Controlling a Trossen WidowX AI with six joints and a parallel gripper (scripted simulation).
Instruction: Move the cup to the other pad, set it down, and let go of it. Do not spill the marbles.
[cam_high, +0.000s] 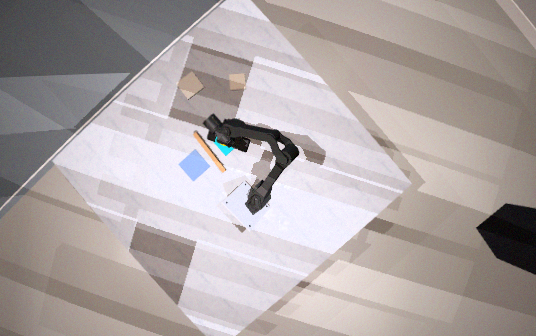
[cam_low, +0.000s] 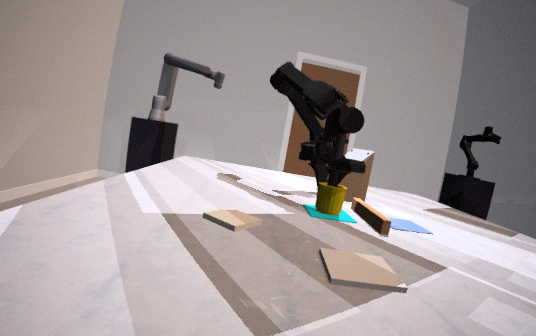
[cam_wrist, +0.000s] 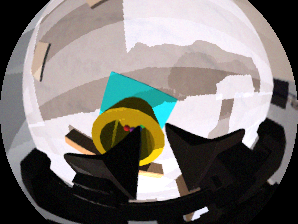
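Now: the yellow cup 20 mm ahead of my gripper tip, 10 mm to the left of it and 10 mm below it. Round my gripper tip: wooden bar 20 mm ahead, 120 mm to the left, 40 mm below; pale blue pad 20 mm ahead, 220 mm to the left, 50 mm below; cyan pad 20 mm ahead, 20 mm to the left, 50 mm below.
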